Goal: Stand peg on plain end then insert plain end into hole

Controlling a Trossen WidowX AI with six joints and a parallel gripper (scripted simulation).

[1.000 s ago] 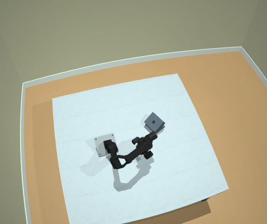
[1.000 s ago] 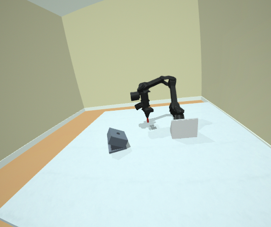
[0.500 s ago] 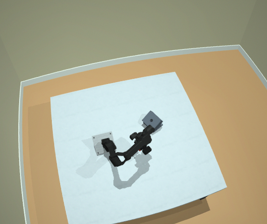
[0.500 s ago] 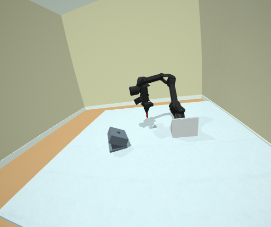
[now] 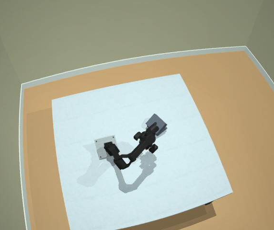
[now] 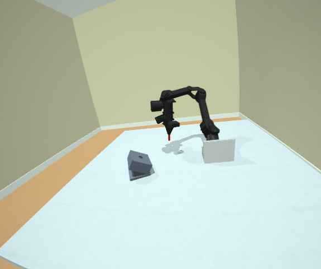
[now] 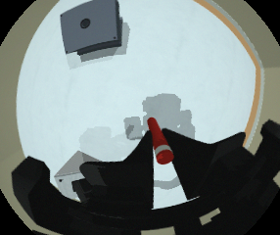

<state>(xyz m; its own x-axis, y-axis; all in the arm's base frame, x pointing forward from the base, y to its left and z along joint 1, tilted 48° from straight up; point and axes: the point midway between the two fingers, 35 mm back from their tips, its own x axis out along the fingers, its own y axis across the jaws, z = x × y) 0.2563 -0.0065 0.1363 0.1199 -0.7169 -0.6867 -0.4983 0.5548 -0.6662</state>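
Now: the grey sloped panel 15 cm ahead of my gripper tip, 20 cm to the left of it and 6 cm below it. Also, from my gripper tip: red peg 2 cm above.
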